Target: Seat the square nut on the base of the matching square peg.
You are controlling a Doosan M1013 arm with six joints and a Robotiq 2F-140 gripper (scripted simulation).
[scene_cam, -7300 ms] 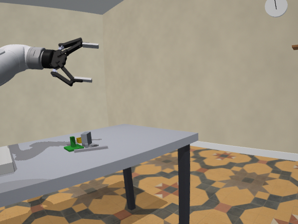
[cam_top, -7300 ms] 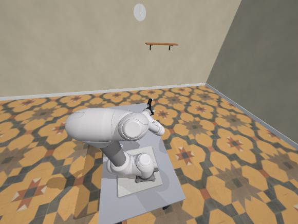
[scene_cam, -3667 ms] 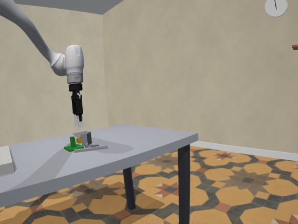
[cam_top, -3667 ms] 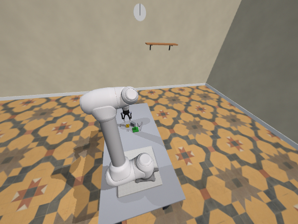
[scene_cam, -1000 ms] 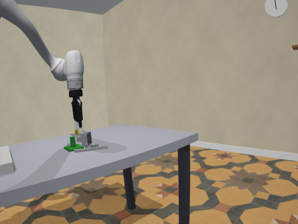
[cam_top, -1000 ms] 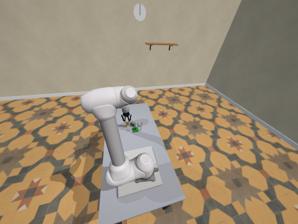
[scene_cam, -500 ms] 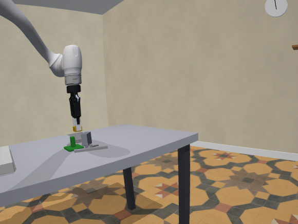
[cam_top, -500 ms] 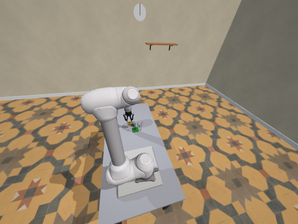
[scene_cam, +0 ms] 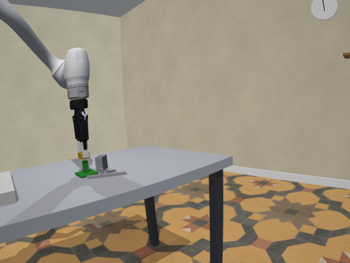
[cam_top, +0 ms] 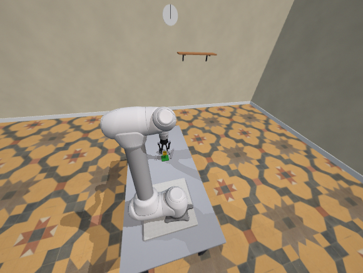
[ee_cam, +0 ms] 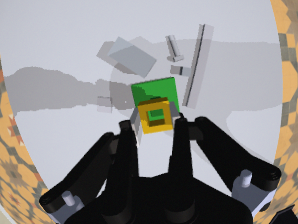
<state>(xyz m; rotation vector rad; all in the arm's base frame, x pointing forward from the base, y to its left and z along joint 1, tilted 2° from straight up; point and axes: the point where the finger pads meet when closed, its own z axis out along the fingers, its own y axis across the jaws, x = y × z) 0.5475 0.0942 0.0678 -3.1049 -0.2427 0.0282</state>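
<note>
Right now my hand is 8 cm short of the grey block, 8 cm above it and 3 cm to the right of it. Round my hand: grey bar: 10 cm below, 8 cm to the right, 7 cm ahead.
</note>
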